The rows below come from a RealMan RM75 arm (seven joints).
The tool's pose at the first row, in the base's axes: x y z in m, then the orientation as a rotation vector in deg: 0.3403 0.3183 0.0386 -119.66 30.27 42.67
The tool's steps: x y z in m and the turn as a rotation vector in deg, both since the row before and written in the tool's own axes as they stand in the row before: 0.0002 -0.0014 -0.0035 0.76 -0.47 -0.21; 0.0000 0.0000 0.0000 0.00 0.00 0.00; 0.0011 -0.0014 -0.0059 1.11 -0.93 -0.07; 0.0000 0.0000 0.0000 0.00 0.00 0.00; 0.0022 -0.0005 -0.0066 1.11 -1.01 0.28
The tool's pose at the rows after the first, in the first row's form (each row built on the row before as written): 0.3424 0.3162 0.0409 -118.76 29.99 42.71; 0.3424 0.3162 0.0409 -118.76 29.99 42.71; 0.3459 0.3120 0.0437 -117.30 29.70 43.15; 0.3459 0.3120 0.0437 -117.30 29.70 43.15; 0.3499 0.3065 0.0454 -115.76 29.73 43.86
